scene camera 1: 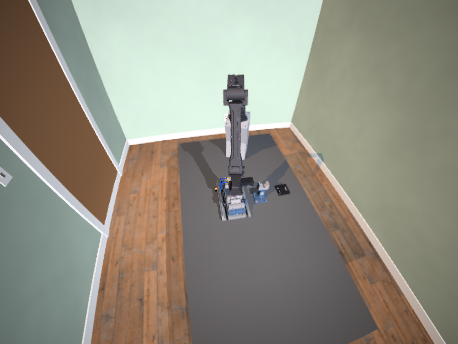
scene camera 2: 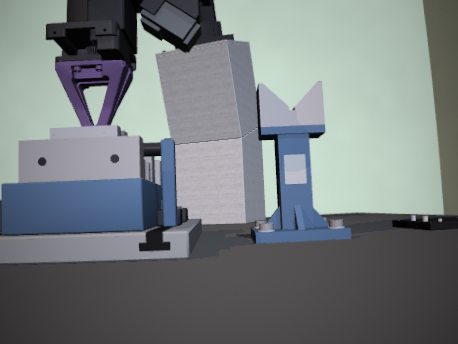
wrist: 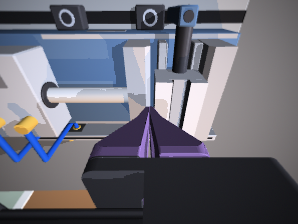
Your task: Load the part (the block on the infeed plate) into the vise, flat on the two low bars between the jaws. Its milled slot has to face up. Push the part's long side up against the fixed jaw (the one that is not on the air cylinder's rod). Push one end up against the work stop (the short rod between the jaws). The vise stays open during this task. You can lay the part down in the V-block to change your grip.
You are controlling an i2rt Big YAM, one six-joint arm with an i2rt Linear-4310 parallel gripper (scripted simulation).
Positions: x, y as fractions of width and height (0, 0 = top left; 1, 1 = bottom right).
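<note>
Scene camera 2: gripper (scene camera 2: 0.21, 0.41). Wrist view: the gripper again (wrist: 0.50, 0.50), a moving jaw (wrist: 0.46, 0.23), a dark work stop rod (wrist: 0.62, 0.16), a part (wrist: 0.60, 0.44).
</note>
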